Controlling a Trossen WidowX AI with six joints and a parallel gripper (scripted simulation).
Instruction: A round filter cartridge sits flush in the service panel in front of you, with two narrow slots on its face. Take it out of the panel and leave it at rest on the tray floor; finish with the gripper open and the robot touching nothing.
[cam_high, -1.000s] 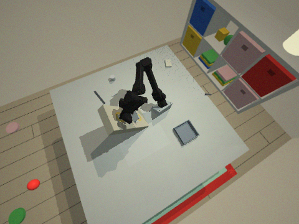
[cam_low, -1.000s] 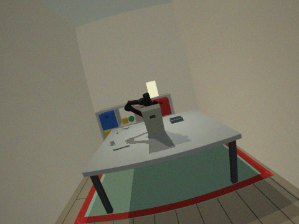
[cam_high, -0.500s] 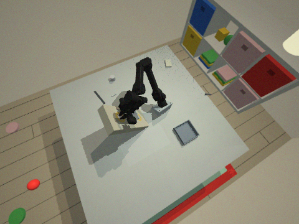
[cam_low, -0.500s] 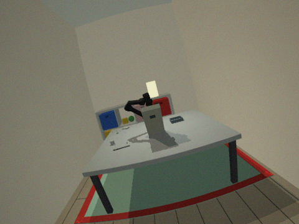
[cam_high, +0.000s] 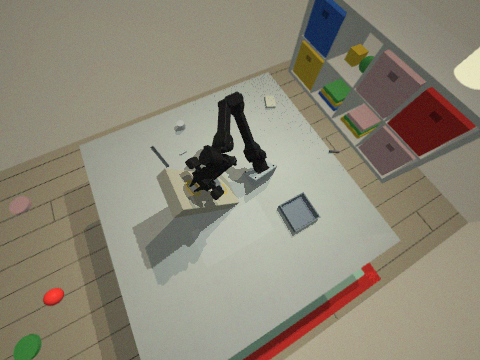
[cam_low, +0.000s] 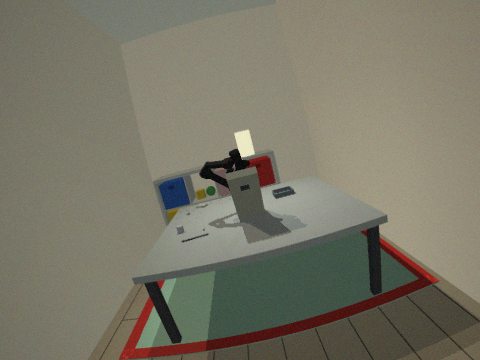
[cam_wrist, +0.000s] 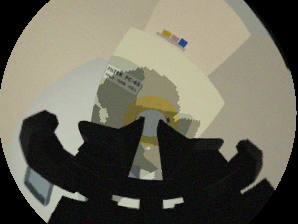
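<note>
My gripper tip is 80 mm above the beige service panel and 40 mm past it. Round my gripper tip: small white cylinder (490 mm to the right, 220 mm below, 100 mm behind); then grey tray (420 mm behind, 290 mm to the left, 230 mm below); then round grey filter cartridge (10 mm below, 10 mm ahead).
</note>
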